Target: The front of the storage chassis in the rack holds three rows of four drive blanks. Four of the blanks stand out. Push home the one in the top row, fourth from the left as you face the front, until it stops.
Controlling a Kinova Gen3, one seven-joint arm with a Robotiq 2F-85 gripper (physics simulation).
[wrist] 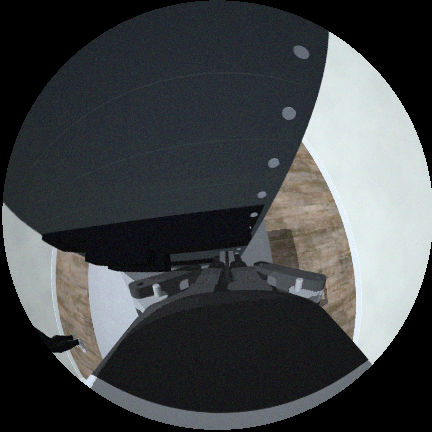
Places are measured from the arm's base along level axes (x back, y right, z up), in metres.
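Where they show: gripper, fingertip midpoint: [226, 259].
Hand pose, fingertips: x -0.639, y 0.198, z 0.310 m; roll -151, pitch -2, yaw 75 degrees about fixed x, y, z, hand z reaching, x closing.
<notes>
After its pixels a point has its place.
The dark flat front of the rack [165, 115] @[x -0.692, y 0.179, z 0.444 m] fills the upper part of the wrist view, with a row of round grey screw heads [288, 113] @[x -0.680, y 0.245, z 0.443 m] down its right edge and faint seams across it. Below it is a black, shadowed face [150, 232] @[x -0.684, y 0.126, z 0.330 m] with a stepped lower left edge. The rows of drive blanks cannot be made out, and the top-row fourth blank cannot be told apart. My gripper [226, 259] @[x -0.639, y 0.198, z 0.310 m] is shut and empty. Its fingertips show just below the right part of the black face; whether they touch anything cannot be told.
Wood floor [312, 195] and a pale wall [382, 150] lie to the right of the rack. A pale grey surface [112, 305] @[x -0.594, y -0.314, z -0.097 m] shows at the lower left. Part of a dark-clothed leg [62, 344], perhaps a person's, shows at the far lower left.
</notes>
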